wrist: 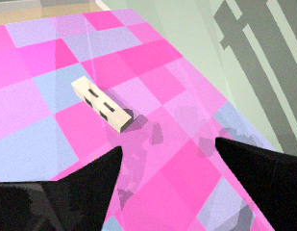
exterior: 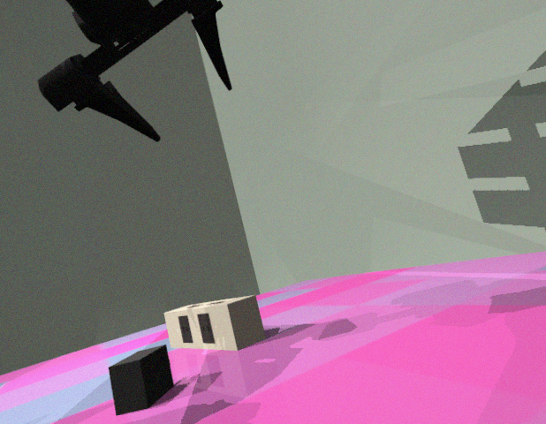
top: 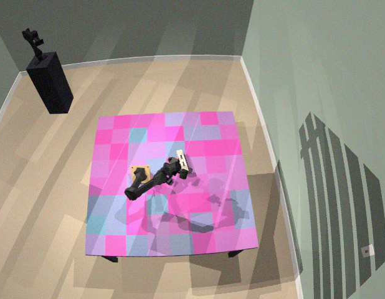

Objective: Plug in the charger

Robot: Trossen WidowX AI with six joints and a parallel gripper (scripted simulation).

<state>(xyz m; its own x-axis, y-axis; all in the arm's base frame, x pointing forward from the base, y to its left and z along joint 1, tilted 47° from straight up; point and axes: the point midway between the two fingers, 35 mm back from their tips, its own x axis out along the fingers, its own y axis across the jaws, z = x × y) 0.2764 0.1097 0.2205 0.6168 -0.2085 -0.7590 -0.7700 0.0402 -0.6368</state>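
The two-prong charger is 9 cm behind my gripper tip, 5 cm to the left of it and 24 cm below it.
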